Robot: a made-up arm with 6 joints. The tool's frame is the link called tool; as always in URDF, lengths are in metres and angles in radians.
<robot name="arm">
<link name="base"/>
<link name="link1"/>
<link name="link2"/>
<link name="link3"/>
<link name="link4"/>
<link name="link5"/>
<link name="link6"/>
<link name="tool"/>
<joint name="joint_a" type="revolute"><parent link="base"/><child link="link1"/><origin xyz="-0.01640 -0.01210 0.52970" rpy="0.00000 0.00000 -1.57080"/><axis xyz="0 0 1"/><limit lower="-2.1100" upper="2.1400" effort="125" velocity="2"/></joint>
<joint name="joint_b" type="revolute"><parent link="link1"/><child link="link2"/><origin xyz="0.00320 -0.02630 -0.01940" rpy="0.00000 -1.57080 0.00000"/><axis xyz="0 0 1"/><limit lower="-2.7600" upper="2.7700" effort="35" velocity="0.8"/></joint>
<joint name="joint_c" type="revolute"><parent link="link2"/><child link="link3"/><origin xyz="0.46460 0.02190 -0.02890" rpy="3.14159 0.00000 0.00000"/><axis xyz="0 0 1"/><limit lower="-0.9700" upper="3.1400" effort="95" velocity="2.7"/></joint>
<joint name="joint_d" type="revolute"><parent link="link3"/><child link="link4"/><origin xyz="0.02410 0.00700 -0.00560" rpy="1.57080 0.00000 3.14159"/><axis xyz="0 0 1"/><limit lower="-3.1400" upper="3.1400" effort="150" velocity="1.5"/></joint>
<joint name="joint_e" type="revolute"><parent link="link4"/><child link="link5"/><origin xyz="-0.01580 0.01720 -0.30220" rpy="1.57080 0.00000 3.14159"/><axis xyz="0 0 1"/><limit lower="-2.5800" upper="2.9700" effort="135" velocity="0.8"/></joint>
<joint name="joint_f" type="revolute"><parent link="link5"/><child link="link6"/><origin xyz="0.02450 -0.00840 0.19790" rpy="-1.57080 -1.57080 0.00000"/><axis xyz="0 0 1"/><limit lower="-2.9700" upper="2.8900" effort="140" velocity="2.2"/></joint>
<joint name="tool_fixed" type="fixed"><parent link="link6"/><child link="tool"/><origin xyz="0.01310 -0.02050 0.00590" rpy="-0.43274 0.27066 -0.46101"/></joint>
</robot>
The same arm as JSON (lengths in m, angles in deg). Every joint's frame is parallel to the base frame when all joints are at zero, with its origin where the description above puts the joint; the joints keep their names.
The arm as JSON. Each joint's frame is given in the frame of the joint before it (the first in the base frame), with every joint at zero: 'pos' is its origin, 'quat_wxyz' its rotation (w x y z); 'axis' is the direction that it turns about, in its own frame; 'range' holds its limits. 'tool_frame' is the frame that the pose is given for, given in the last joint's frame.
{"length_unit": "m", "angle_unit": "deg", "joints": [
  {"joint": "joint_a", "pos": [-0.0164, -0.0121, 0.5297], "quat_wxyz": [1.0, 0.0, 0.0, 0.0], "axis": "+z", "range": [-120.89, 122.61]},
  {"joint": "joint_b", "pos": [-0.0263, -0.0032, -0.0194], "quat_wxyz": [1.0, 0.0, 0.0, 0.0], "axis": "+y", "range": [-158.14, 158.71]},
  {"joint": "joint_c", "pos": [0.0219, -0.0289, 0.4646], "quat_wxyz": [1.0, 0.0, 0.0, 0.0], "axis": "-y", "range": [-55.58, 179.91]},
  {"joint": "joint_d", "pos": [-0.007, 0.0056, 0.0241], "quat_wxyz": [1.0, 0.0, 0.0, 0.0], "axis": "-x", "range": [-179.91, 179.91]},
  {"joint": "joint_e", "pos": [0.3022, -0.0172, 0.0158], "quat_wxyz": [1.0, 0.0, 0.0, 0.0], "axis": "-y", "range": [-147.82, 170.17]},
  {"joint": "joint_f", "pos": [0.0084, -0.1979, 0.0245], "quat_wxyz": [1.0, 0.0, 0.0, 0.0], "axis": "-x", "range": [-170.17, 165.58]}
], "tool_frame": {"pos": [-0.0059, -0.0131, -0.0205], "quat_wxyz": [0.554873, 0.570785, -0.200996, -0.570895]}}

